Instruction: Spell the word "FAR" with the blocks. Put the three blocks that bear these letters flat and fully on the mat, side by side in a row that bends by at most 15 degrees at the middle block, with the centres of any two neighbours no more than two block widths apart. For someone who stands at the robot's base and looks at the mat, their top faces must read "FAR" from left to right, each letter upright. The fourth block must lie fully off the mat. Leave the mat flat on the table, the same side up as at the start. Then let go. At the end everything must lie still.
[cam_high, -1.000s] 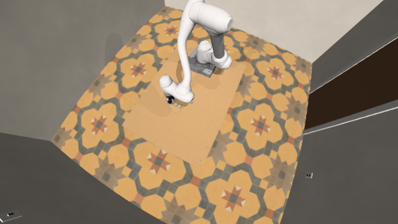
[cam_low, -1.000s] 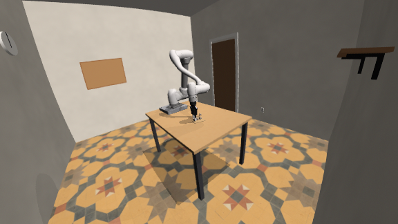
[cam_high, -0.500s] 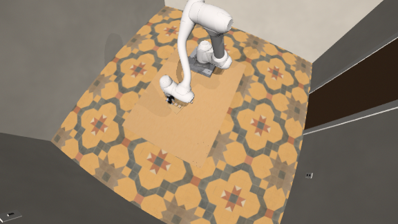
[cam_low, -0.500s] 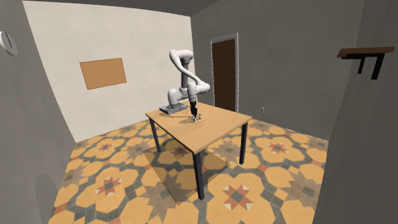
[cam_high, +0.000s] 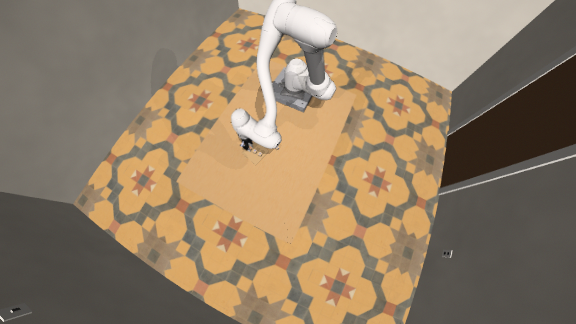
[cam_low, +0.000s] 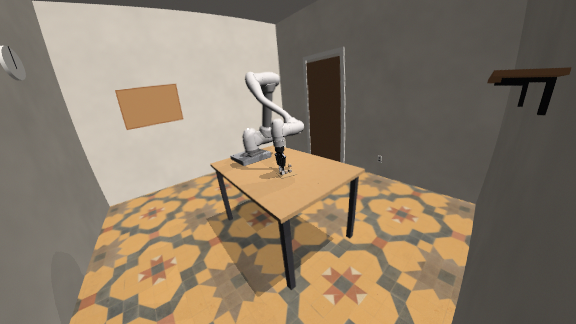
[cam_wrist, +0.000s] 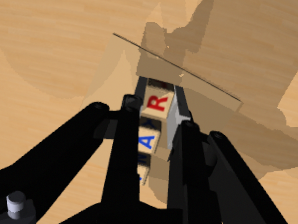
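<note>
The R block is 30 mm below my hand. Round my hand: tan mat 10 mm ahead, 40 mm to the left, 40 mm below.
</note>
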